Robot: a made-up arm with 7 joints.
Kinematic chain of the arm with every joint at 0, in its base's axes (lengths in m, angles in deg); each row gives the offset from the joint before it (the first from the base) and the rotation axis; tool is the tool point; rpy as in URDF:
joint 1: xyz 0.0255 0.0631 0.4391 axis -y
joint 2: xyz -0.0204 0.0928 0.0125 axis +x
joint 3: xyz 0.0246 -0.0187 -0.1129 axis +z
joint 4: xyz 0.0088 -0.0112 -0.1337 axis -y
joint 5: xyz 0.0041 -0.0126 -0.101 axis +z
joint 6: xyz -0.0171 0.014 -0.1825 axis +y
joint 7: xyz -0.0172 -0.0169 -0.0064 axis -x
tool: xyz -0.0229 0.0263 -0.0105 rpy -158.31 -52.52 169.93
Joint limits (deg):
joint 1: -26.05..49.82
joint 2: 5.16..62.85
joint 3: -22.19..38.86
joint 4: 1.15..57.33
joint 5: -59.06..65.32
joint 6: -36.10..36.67
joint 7: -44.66..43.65
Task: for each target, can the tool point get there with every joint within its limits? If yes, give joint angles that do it. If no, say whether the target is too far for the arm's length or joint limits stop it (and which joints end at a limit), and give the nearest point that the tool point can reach.
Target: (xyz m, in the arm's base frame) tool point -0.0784 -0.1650 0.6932
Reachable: no: joint limits stop it (at a limit: joint 1, joint 2, joint 3, joint 4, joint 5, joint 6, joint 7) | nearest point 0.4574 0.1134 0.3654 | short by 0.687 m
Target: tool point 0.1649 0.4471 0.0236
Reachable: yes | joints 0.79 33.48 31.53 34.28 34.01 26.95 25.72
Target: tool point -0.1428 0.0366 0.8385
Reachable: no: joint limits stop it (at a limit: joint 1, joint 2, joint 3, joint 4, joint 5, joint 6, joint 7) | nearest point 0.1563 0.5638 0.5396 | short by 0.676 m
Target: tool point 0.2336 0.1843 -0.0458
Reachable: yes | joints 12.40 10.49 -7.46 29.31 36.26 1.99 -19.79
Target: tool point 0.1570 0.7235 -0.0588
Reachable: no: too far | nearest point 0.1239 0.5840 0.0666 | short by 0.190 m
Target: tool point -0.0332 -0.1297 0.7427
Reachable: no: joint limits stop it (at a limit: joint 1, joint 2, joint 3, joint 4, joint 5, joint 6, joint 7) | nearest point 0.4574 0.1134 0.3654 | short by 0.665 m
